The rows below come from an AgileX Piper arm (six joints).
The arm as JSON. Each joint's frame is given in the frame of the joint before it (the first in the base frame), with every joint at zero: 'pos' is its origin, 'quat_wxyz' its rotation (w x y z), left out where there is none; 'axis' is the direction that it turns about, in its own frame. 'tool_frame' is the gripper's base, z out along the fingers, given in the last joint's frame.
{
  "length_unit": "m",
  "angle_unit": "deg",
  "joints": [
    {
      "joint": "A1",
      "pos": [
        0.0,
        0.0,
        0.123
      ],
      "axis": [
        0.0,
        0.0,
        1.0
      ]
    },
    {
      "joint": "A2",
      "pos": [
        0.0,
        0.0,
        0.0
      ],
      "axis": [
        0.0,
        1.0,
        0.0
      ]
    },
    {
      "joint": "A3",
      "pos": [
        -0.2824,
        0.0,
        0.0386
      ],
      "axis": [
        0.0,
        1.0,
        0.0
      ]
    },
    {
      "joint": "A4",
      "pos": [
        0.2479,
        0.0,
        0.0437
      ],
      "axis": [
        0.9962,
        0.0,
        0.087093
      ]
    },
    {
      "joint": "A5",
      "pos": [
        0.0,
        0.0,
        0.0
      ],
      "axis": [
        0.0,
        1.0,
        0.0
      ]
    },
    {
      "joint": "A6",
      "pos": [
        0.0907,
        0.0,
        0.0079
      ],
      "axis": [
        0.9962,
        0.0,
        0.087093
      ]
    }
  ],
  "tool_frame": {
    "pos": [
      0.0,
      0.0,
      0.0
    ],
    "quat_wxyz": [
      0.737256,
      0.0,
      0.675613,
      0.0
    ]
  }
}
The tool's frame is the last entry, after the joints.
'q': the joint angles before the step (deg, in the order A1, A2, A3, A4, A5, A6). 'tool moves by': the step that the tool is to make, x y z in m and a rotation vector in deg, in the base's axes. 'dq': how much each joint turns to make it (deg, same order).
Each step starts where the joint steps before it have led.
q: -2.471 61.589 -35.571 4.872 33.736 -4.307
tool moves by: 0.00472 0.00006 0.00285 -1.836 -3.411 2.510
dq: 0.001 0.141 0.000 0.819 -3.455 -3.886
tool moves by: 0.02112 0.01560 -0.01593 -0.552 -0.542 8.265
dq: 3.151 6.364 -0.133 8.132 -5.956 -12.056
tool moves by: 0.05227 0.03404 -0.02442 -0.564 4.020 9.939
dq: 6.342 15.361 -7.981 6.753 -2.325 -9.635
